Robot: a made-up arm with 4 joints. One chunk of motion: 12 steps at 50 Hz.
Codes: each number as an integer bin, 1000 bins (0 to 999) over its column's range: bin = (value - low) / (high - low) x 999, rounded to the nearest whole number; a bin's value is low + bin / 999 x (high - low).
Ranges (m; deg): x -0.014..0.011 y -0.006..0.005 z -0.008..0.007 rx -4.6..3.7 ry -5..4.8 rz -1.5..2
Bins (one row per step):
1: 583 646 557 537 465 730
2: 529 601 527 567 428 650
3: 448 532 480 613 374 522
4: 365 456 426 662 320 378
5: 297 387 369 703 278 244
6: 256 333 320 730 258 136
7: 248 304 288 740 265 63
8: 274 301 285 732 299 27
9: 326 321 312 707 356 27
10: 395 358 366 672 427 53
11: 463 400 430 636 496 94
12: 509 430 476 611 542 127
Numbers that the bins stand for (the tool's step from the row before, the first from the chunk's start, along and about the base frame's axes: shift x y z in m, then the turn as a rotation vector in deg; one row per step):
1: 0.00059 0.00111 0.00036 -0.138 -0.438 1.058
2: -0.00076 0.00062 -0.00009 0.111 -0.801 0.777
3: -0.00279 -0.00014 -0.00079 0.493 -1.331 0.329
4: -0.00487 -0.00098 -0.00160 0.900 -1.861 -0.176
5: -0.00657 -0.00174 -0.00246 1.241 -2.273 -0.645
6: -0.00759 -0.00233 -0.00320 1.465 -2.469 -1.024
7: -0.00779 -0.00265 -0.00368 1.548 -2.400 -1.279
8: -0.00714 -0.00269 -0.00372 1.482 -2.067 -1.405
9: -0.00584 -0.00247 -0.00332 1.274 -1.508 -1.405
10: -0.00412 -0.00206 -0.00250 0.983 -0.811 -1.314
11: -0.00241 -0.00160 -0.00154 0.684 -0.134 -1.171
12: -0.00126 -0.00127 -0.00085 0.476 0.317 -1.055

